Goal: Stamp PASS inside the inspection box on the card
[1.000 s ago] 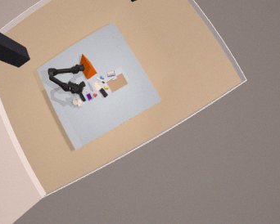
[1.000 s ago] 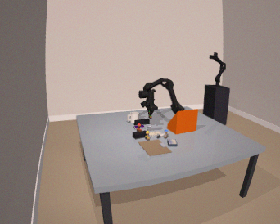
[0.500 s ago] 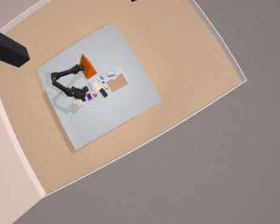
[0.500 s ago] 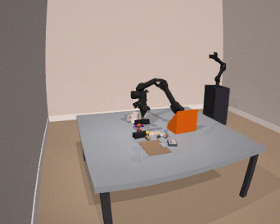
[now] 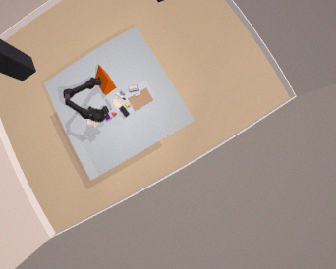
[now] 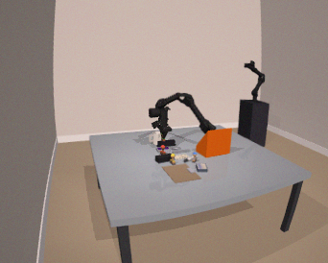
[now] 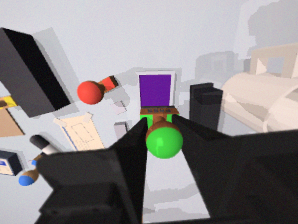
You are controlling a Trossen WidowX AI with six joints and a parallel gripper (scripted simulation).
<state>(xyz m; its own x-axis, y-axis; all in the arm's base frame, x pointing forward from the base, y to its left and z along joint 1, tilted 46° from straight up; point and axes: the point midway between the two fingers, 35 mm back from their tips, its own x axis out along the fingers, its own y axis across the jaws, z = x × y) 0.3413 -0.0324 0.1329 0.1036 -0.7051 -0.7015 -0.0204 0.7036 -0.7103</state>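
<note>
The purple ink pad lies 90 mm below my gripper tip. From my gripper tip the other things lie so: red-knobbed stamp 80 mm to the left, 70 mm below, 30 mm ahead; then t-shaped pin 90 mm below, 80 mm behind; then green-knobbed stamp right at my gripper tip.
</note>
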